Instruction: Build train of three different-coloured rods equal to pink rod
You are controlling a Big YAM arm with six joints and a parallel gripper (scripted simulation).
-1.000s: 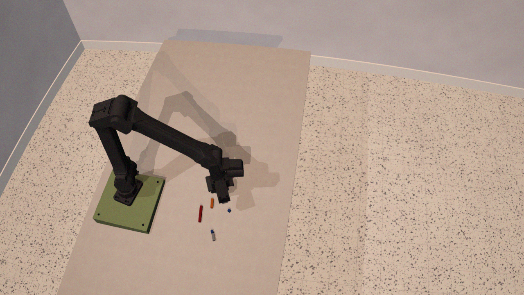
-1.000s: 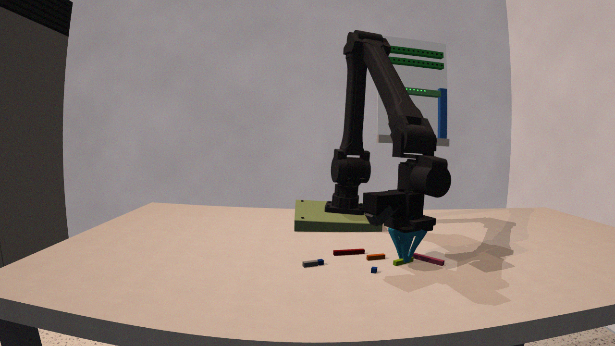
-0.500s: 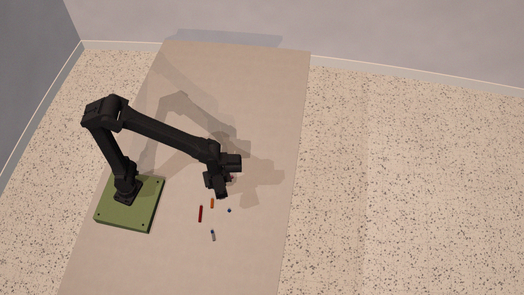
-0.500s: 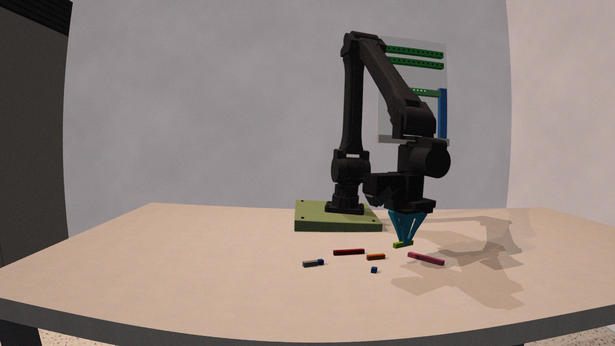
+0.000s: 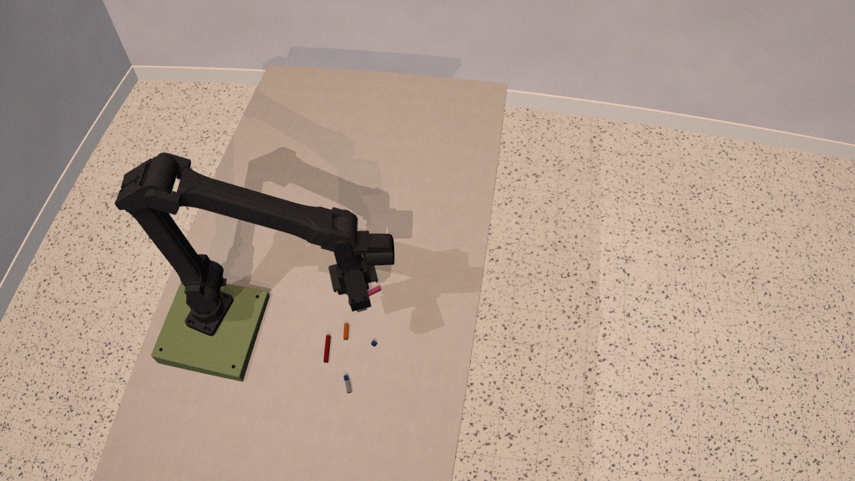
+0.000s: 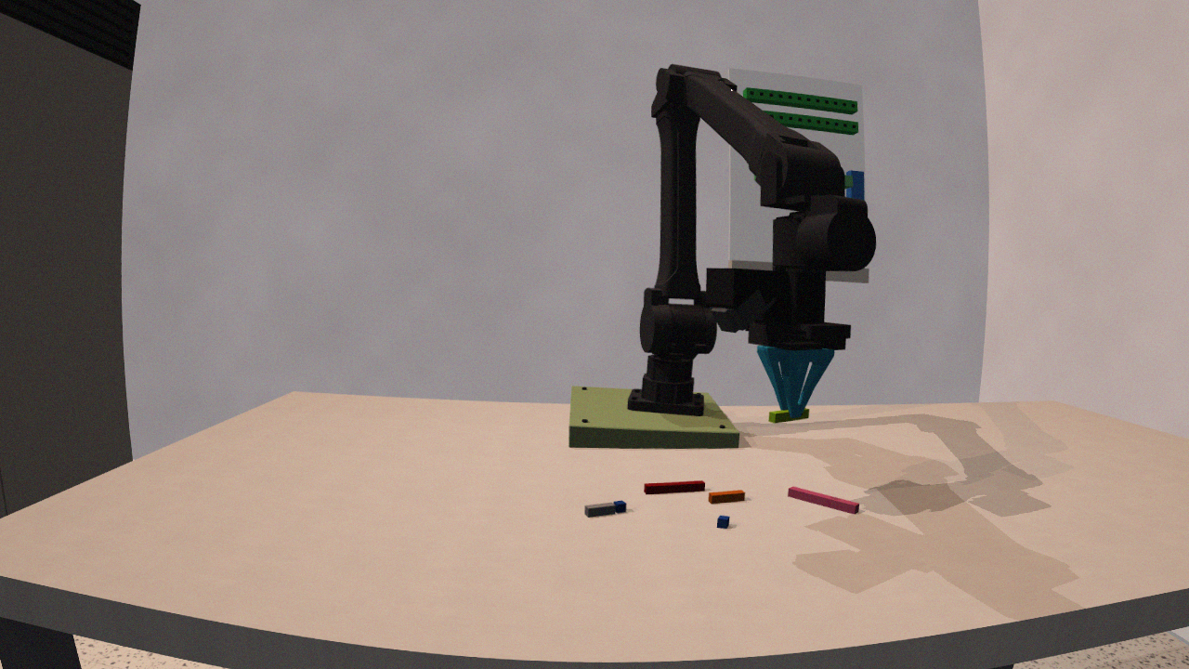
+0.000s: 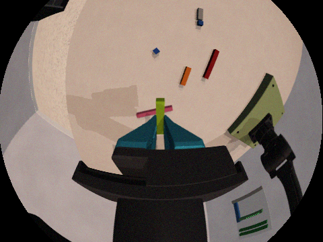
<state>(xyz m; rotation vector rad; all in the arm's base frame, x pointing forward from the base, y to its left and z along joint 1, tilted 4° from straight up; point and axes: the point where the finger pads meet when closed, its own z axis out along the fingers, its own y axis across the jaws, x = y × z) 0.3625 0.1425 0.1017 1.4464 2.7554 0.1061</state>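
Right now the grey rod is 190 mm to the right of my hand, 110 mm below it and 40 mm ahead of it. Round my hand: lime rod 10 mm below; then orange rod 110 mm below, 60 mm to the right, 20 mm behind; then pink rod 110 mm below, 50 mm to the left, 20 mm behind.
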